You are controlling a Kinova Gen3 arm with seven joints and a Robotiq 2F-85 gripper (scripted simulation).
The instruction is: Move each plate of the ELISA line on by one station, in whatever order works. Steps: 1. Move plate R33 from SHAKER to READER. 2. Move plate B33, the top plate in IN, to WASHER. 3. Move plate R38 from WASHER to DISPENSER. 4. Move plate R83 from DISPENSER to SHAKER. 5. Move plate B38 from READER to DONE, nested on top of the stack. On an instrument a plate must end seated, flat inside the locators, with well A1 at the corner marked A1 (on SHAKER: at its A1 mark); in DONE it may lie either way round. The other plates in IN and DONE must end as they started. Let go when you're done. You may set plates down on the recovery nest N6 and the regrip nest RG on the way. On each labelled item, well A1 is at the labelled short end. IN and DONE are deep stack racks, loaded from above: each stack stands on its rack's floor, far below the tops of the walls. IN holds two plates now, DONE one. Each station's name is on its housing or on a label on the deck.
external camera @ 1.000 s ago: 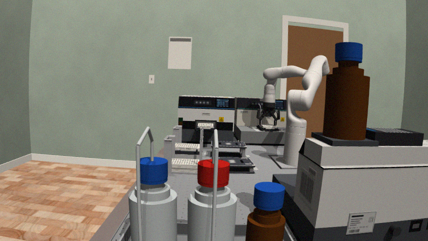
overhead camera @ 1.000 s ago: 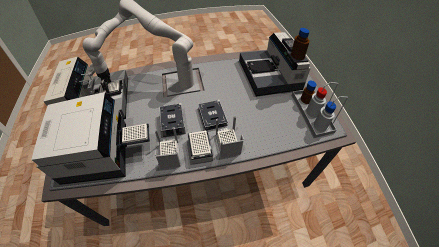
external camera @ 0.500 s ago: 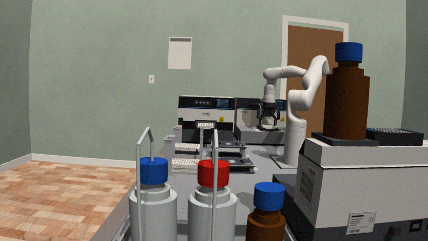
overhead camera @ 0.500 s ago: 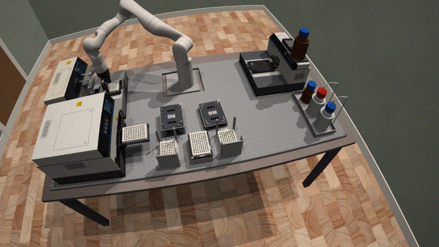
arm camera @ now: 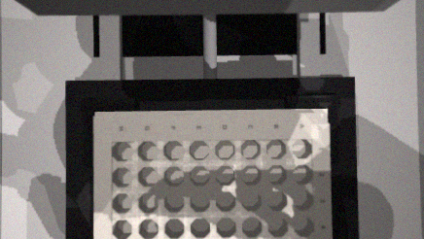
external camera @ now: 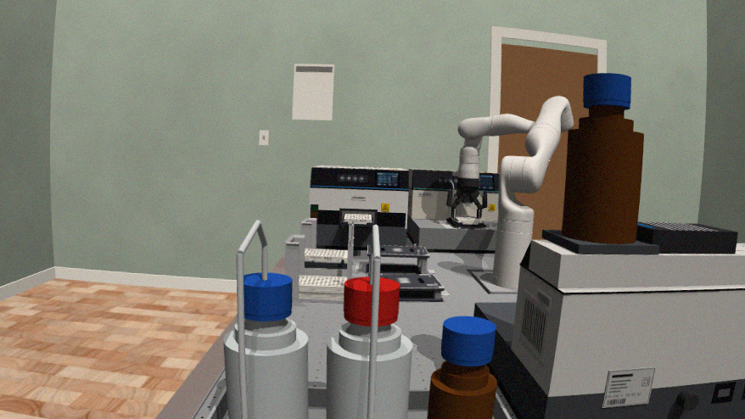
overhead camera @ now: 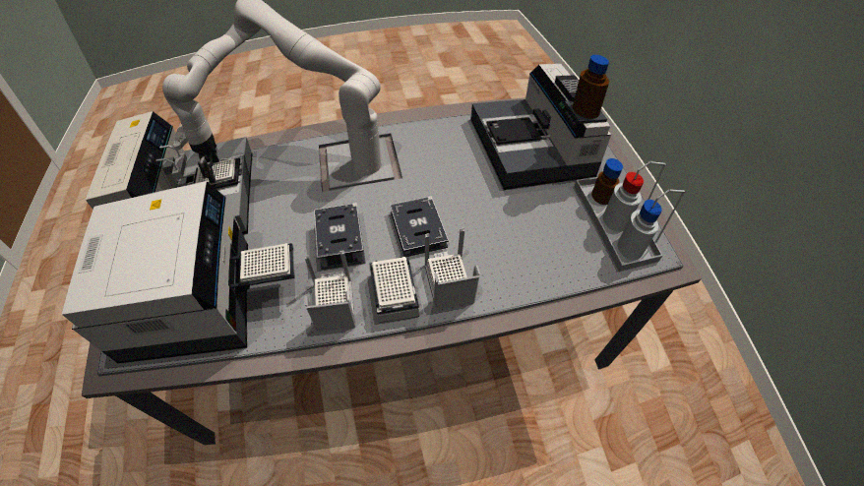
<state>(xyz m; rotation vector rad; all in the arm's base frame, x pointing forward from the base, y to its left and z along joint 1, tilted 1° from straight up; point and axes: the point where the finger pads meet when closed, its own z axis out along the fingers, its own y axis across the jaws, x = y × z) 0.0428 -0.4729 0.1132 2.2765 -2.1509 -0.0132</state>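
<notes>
My hand is 20 mm above the washer nest. The rest, counted from my hand: washer head (10 mm ahead, 100 mm to the right, 50 mm above); then dark reader tray (370 mm ahead, 200 mm to the left); then reader housing (390 mm ahead, 100 mm to the right, 130 mm above).
</notes>
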